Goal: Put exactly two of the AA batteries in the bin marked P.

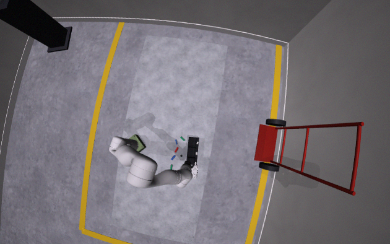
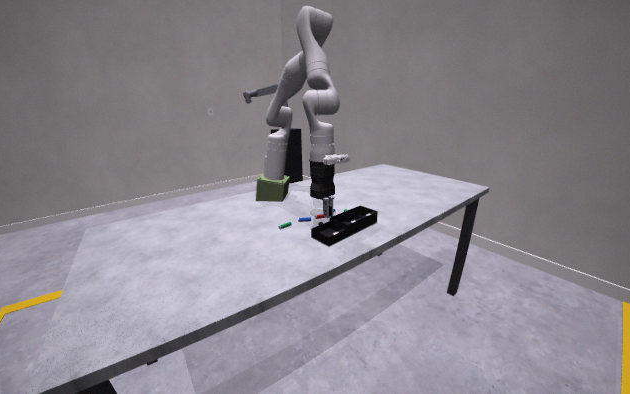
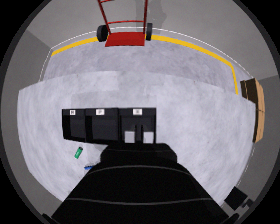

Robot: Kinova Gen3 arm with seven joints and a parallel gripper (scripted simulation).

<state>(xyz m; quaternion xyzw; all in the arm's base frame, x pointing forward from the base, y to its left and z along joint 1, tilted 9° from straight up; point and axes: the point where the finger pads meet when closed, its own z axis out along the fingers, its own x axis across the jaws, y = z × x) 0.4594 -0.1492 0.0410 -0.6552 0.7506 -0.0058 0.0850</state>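
My gripper is now 90 mm to the right of the black bin, 70 mm above it and 10 mm short of it. Round my hand: small dark thing 90 mm below, 80 mm behind, 60 mm to the left; red battery 120 mm behind, 100 mm to the left, 90 mm below.
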